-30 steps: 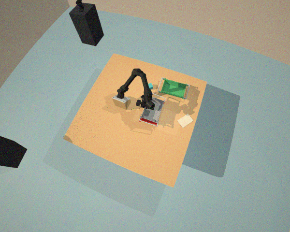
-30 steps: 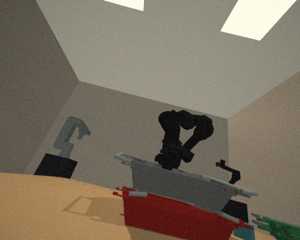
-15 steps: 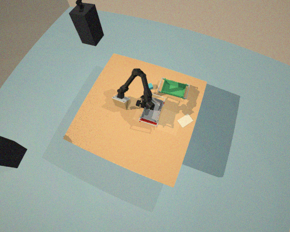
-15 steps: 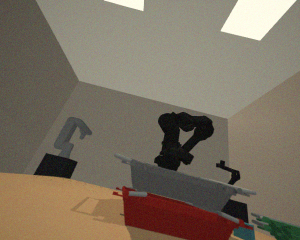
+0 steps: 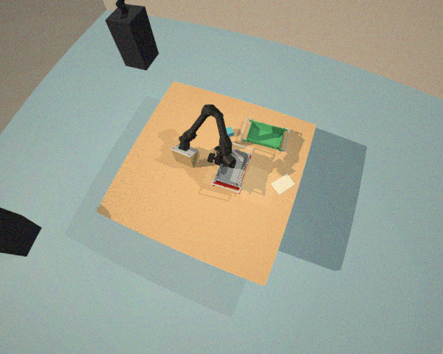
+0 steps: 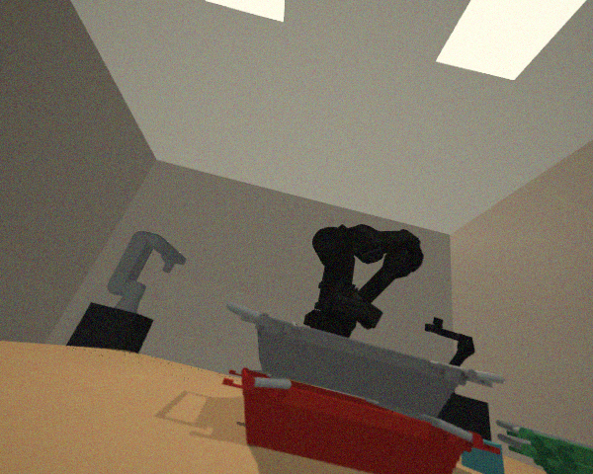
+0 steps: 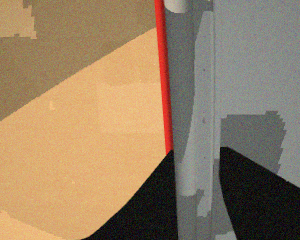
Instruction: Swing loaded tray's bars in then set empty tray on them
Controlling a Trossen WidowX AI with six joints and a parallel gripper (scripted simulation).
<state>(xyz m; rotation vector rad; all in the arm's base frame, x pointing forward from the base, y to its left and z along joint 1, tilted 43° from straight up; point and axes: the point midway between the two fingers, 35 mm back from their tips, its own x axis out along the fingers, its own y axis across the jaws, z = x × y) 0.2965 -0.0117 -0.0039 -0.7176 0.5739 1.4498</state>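
Right now the grey tray is 8 cm ahead of my gripper tip, 3 cm above it and 1 cm to the left of it. The rest, counted from my gripper tip: teal block (32 cm to the left, 7 cm below, 7 cm behind); flat piece (44 cm ahead, 9 cm below, 6 cm to the left).
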